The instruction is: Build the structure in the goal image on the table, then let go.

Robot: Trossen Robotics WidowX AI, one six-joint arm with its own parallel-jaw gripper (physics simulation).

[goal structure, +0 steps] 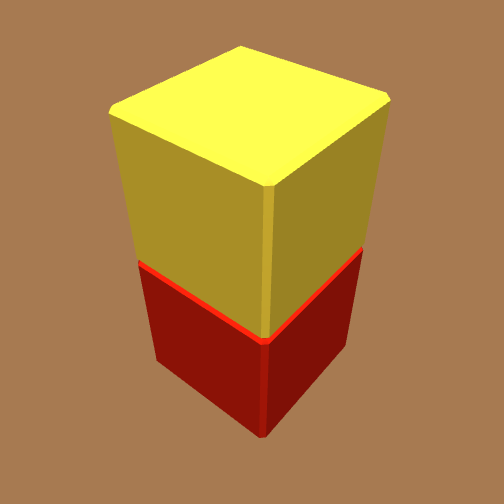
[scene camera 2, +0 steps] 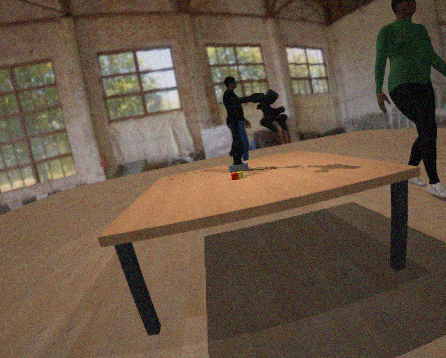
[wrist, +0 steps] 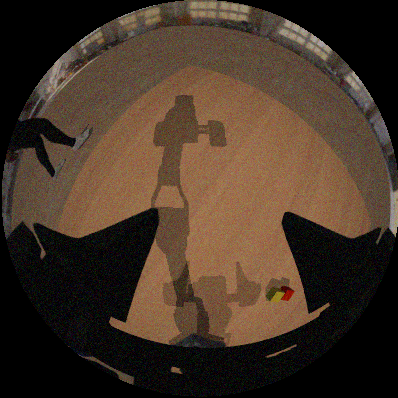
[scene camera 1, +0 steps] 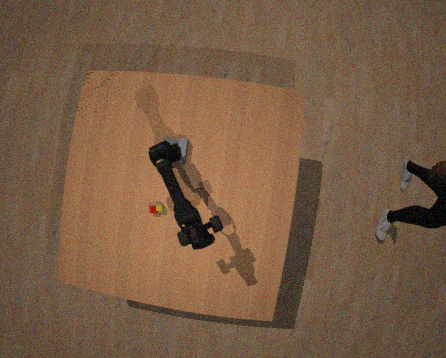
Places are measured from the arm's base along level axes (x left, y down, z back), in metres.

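Pixels of known places: gripper, fingertip midpoint: [scene camera 2: 282, 131] [wrist: 224, 216]; arm's base at its link origin: [scene camera 2: 238, 163] [scene camera 1: 173, 153].
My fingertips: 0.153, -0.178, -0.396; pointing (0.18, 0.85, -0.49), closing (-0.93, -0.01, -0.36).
For each thing: its top centre in the pictures, then the offset to it from my fingertips, as dx, dy, dz. Level surfaces: height alone.
- red block at its top centre: [wrist: 287, 295] [scene camera 1: 152, 209] [scene camera 2: 234, 173] -0.281, +0.188, +0.115
- yellow block at its top centre: [wrist: 277, 296] [scene camera 1: 159, 208] [scene camera 2: 239, 172] -0.246, +0.188, +0.124
- table at its surface level: dy +0.221
A red block [scene camera 1: 153, 209] [scene camera 2: 234, 176] [wrist: 287, 294] and a yellow block [scene camera 1: 159, 208] [scene camera 2: 241, 175] [wrist: 276, 296] lie side by side on the table [scene camera 1: 115, 150] [scene camera 2: 200, 205] [wrist: 240, 175] and appear to touch. My gripper [scene camera 1: 202, 240] [scene camera 2: 283, 134] [wrist: 224, 216] is open and empty, high above the table. In the overhead view it is to the lower right of the blocks. In the wrist view the blocks show low, beside the right finger. Fine detail of the fingers is hard to see in both scene views.
The grey arm base [scene camera 1: 183, 146] [scene camera 2: 238, 167] stands on the table near the blocks. The arm's shadow crosses the table. A person in green [scene camera 2: 407, 55] stands beyond the table's right side, and another person [scene camera 2: 244, 142] shows behind the arm.
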